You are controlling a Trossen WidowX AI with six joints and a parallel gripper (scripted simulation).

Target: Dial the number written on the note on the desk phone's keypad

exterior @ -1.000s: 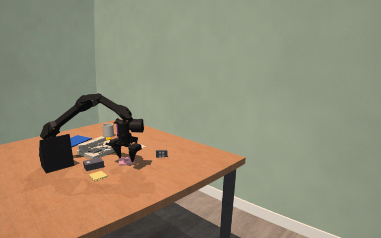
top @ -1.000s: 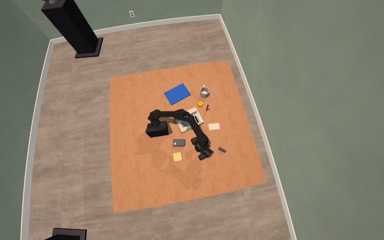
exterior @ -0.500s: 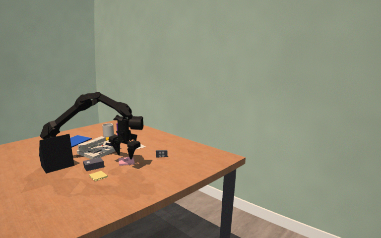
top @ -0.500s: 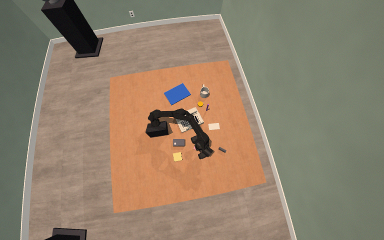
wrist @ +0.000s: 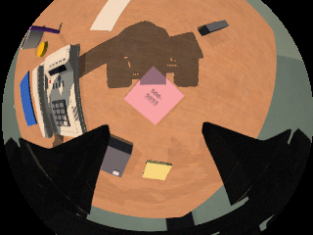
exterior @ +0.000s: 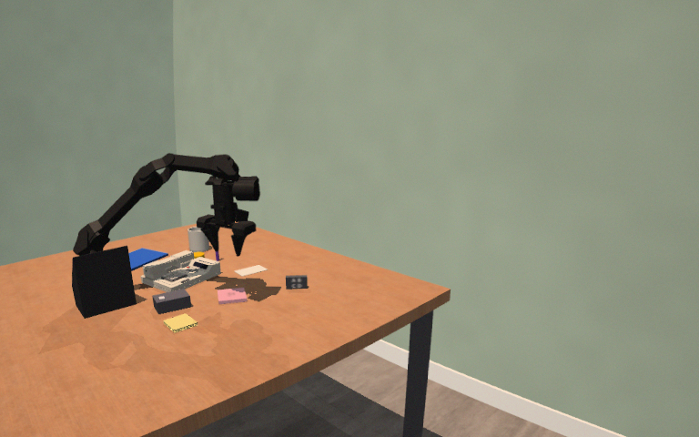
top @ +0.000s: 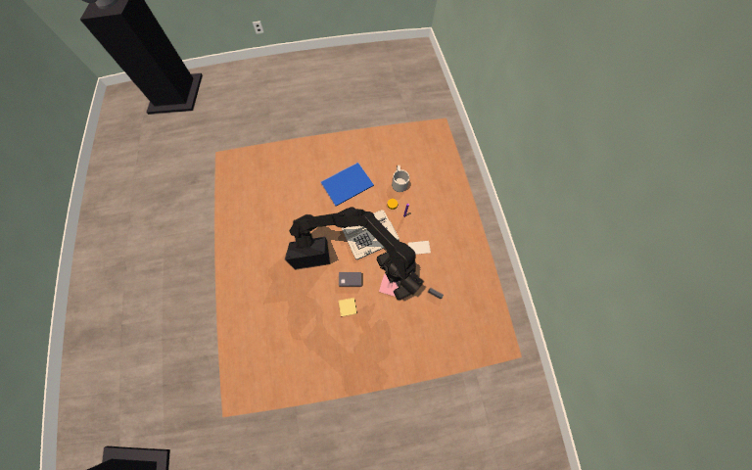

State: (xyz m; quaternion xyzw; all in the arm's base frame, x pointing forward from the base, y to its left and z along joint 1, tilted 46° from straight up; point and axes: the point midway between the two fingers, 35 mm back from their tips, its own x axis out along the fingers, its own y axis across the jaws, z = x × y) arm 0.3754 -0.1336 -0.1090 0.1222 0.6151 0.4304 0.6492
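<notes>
Right now the cream desk phone is 80 mm behind my hand, 240 mm to the left of it and 150 mm below it. From my hand the other things lie so: purple pen: 90 mm ahead, 340 mm to the left, 110 mm below; cream card: 150 mm ahead, 170 mm to the left, 170 mm below; grey handset: 110 mm behind, 290 mm to the left, 130 mm below.
</notes>
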